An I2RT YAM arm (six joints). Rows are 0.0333 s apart.
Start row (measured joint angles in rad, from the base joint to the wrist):
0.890 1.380 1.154 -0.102 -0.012 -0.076
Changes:
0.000 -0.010 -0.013 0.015 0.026 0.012
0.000 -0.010 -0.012 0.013 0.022 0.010
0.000 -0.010 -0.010 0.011 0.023 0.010
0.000 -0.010 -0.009 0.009 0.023 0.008
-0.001 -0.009 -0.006 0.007 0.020 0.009
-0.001 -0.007 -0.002 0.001 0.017 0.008
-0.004 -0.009 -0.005 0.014 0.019 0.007
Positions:
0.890 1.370 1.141 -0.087 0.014 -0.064
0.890 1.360 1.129 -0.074 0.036 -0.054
0.890 1.350 1.119 -0.063 0.059 -0.044
0.890 1.340 1.110 -0.054 0.082 -0.036
0.889 1.331 1.104 -0.047 0.102 -0.027
0.888 1.324 1.102 -0.046 0.119 -0.019
0.884 1.315 1.097 -0.032 0.138 -0.012

